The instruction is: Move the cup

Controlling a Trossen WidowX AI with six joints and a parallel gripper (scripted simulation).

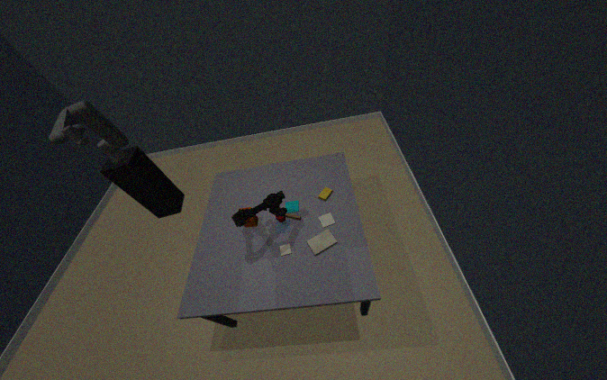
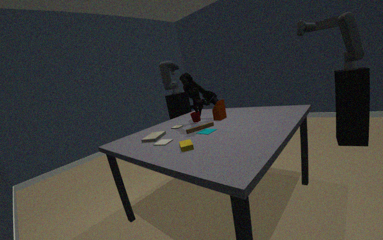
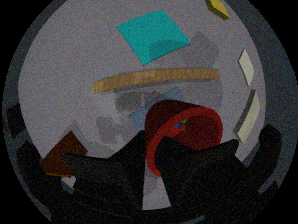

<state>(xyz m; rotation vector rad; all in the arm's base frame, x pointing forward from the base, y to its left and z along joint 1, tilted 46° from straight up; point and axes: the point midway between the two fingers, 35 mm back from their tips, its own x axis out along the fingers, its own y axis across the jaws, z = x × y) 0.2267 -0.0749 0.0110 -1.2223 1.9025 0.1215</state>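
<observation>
My gripper tip is 110 mm short of the teal pad, 110 mm to the right of it and 100 mm above it. The rest, counted from my gripper tip: red cup (20 mm ahead, 20 mm to the right); wooden stick (60 mm ahead, 30 mm to the left, 90 mm below); pale blue pad (10 mm ahead, 50 mm to the right, 100 mm below).
</observation>
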